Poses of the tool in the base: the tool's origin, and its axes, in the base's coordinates. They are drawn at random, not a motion.
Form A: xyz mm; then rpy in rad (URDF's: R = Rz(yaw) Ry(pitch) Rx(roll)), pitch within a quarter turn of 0, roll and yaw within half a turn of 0.
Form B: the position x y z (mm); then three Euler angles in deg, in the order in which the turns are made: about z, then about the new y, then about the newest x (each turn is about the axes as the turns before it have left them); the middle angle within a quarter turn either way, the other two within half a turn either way. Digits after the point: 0 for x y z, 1 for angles.
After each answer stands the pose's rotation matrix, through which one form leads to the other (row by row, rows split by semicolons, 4 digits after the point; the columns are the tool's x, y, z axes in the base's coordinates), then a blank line. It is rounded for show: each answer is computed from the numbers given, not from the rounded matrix.
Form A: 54 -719 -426 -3.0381 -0.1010 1.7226
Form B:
54 -719 -426 98.7 -5.8 -174.1
-0.1505 0.9816 -0.1173; 0.9835 0.1607 0.0835; 0.1008 -0.1028 -0.9896

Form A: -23 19 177 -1.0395 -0.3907 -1.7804
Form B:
-23 19 177 -102.0 -22.4 -59.6
-0.1924 0.4272 0.8834; -0.9044 -0.4266 0.0093; 0.3808 -0.7972 0.4685

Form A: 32 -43 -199 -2.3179 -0.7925 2.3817
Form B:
32 -43 -199 136.5 -45.4 -132.8
-0.5089 0.0894 -0.8562; 0.4836 0.8525 -0.1985; 0.7121 -0.5151 -0.4771

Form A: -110 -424 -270 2.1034 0.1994 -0.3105
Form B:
-110 -424 -270 -17.8 11.4 120.5
0.9333 0.0073 -0.3590; -0.2995 -0.5356 -0.7896; -0.1981 0.8444 -0.4977

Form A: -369 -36 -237 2.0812 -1.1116 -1.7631
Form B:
-369 -36 -237 -101.0 -63.7 119.2
-0.0847 -0.3300 -0.9402; -0.4351 0.8611 -0.2631; 0.8964 0.3867 -0.2165

